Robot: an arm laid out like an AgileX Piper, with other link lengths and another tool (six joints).
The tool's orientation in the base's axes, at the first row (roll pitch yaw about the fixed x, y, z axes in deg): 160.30 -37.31 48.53
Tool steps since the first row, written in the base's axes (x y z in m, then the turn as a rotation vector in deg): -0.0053 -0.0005 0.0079 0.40 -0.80 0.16; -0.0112 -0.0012 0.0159 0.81 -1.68 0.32; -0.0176 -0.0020 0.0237 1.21 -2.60 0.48; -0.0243 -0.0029 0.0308 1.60 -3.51 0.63; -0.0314 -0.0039 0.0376 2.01 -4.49 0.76; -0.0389 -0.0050 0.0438 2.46 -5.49 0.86; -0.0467 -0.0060 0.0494 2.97 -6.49 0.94; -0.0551 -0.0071 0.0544 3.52 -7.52 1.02; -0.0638 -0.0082 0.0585 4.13 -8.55 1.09; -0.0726 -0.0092 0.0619 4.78 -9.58 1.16; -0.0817 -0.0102 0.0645 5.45 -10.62 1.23; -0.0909 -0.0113 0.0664 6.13 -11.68 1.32
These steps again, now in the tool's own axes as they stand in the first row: 0.0017 -0.0005 -0.0094 -0.17 0.89 -0.03; 0.0030 -0.0012 -0.0192 -0.38 1.85 -0.07; 0.0039 -0.0021 -0.0293 -0.62 2.84 -0.13; 0.0041 -0.0033 -0.0390 -0.87 3.81 -0.18; 0.0039 -0.0048 -0.0487 -1.16 4.84 -0.22; 0.0031 -0.0066 -0.0583 -1.45 5.90 -0.21; 0.0018 -0.0087 -0.0677 -1.73 6.99 -0.16; -0.0003 -0.0113 -0.0769 -2.01 8.12 -0.08; -0.0030 -0.0143 -0.0857 -2.26 9.29 0.04; -0.0062 -0.0177 -0.0940 -2.49 10.48 0.19; -0.0100 -0.0214 -0.1019 -2.71 11.68 0.34; -0.0144 -0.0252 -0.1093 -2.93 12.92 0.49
